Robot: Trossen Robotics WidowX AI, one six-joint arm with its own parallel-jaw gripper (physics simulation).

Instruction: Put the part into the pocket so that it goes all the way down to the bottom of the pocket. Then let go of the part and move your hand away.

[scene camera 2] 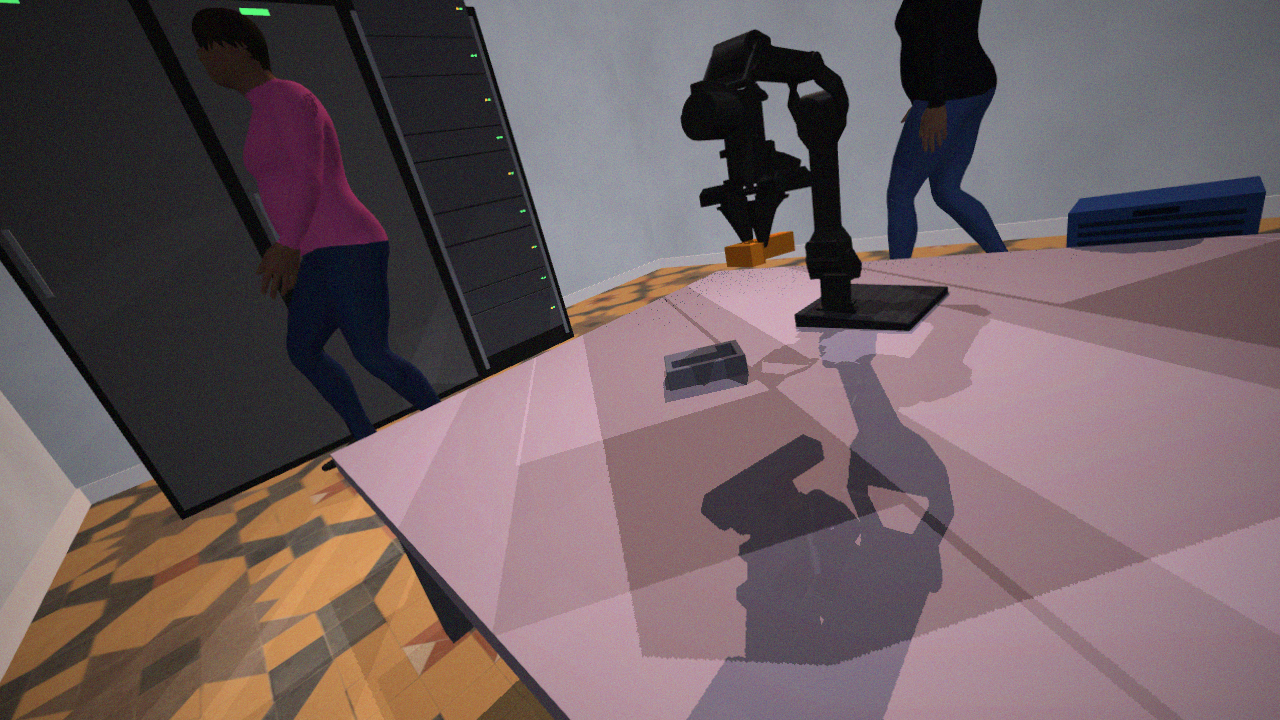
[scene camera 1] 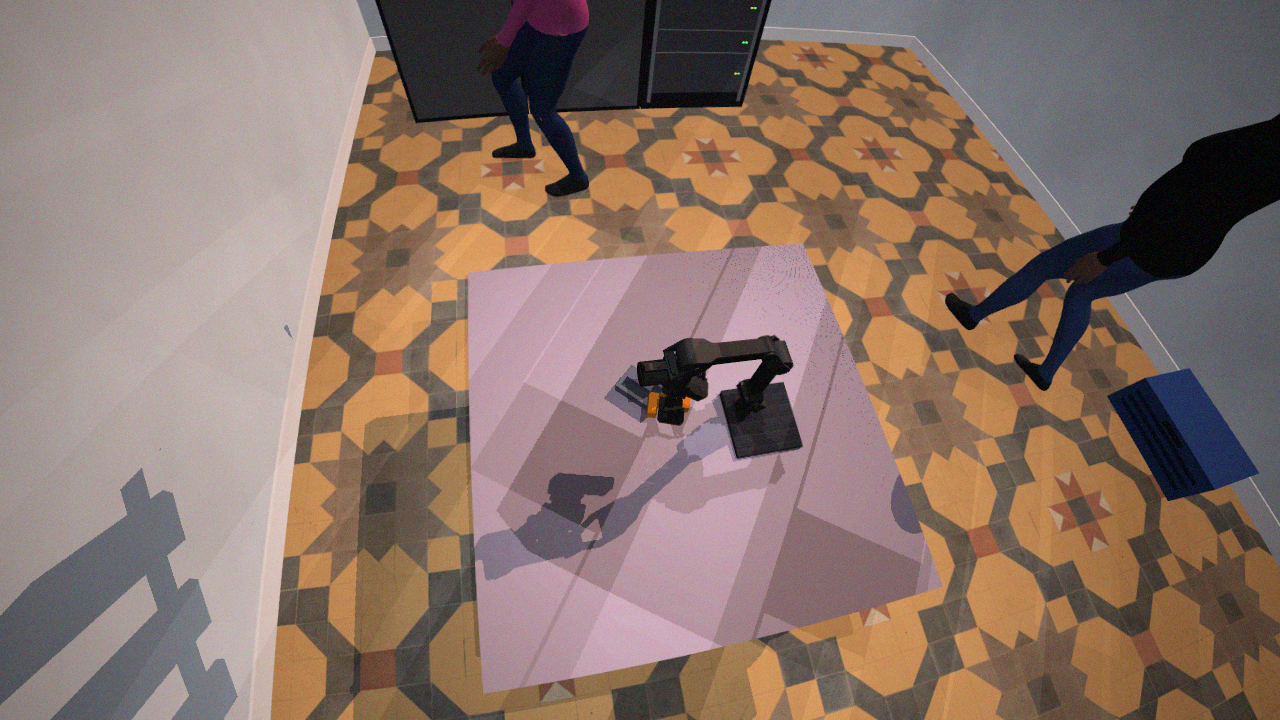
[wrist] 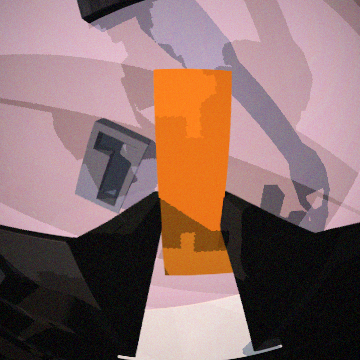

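Pixels of known places: gripper, fingertip midpoint: [scene camera 2: 756, 247] [scene camera 1: 666, 401] [wrist: 189, 198]; arm's base, origin of the base link: [scene camera 2: 836, 305] [scene camera 1: 745, 404].
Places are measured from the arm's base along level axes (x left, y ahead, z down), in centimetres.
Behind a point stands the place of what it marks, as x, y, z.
The orange part [scene camera 1: 654, 405] @[-1.9, 32.8, -20.5] [scene camera 2: 743, 255] @[-2.2, 34.6, -19.3] [wrist: 192, 150] @[-1.2, 26.4, -20.2] is held between the fingers of my gripper [scene camera 1: 673, 410] @[-2.5, 29.1, -19.1] [scene camera 2: 759, 241] @[-2.5, 29.1, -19.1] [wrist: 189, 198] @[-2.5, 29.1, -19.1], above the table and apart from the block. The fingers hide some of its shape. The grey block with the pocket [scene camera 1: 631, 394] @[-14.5, 33.2, -1.2] [scene camera 2: 706, 376] @[-13.5, 33.0, 1.1] [wrist: 89, 172] @[-18.5, 27.9, -1.2] lies on the table. In the wrist view it is left of the part, turned at an angle to it, and its dark pocket has a bent outline. In scene camera 2 it stands nearer the camera and lower than the part. The pocket's bottom is partly in shadow.
The arm's black base plate [scene camera 1: 765, 429] @[9.5, -2.4, 0.6] [scene camera 2: 872, 307] @[7.1, 1.4, 0.5] stands on the pink table top [scene camera 1: 554, 322] @[-49.2, 47.9, 2.4] [scene camera 2: 1118, 429] @[36.8, 39.3, 2.4]. The arm's shadow falls across the table. Two people, dark cabinets [scene camera 1: 528, 80] [scene camera 2: 295, 268] and a blue box [scene camera 1: 1186, 434] [scene camera 2: 1163, 213] are beyond the table.
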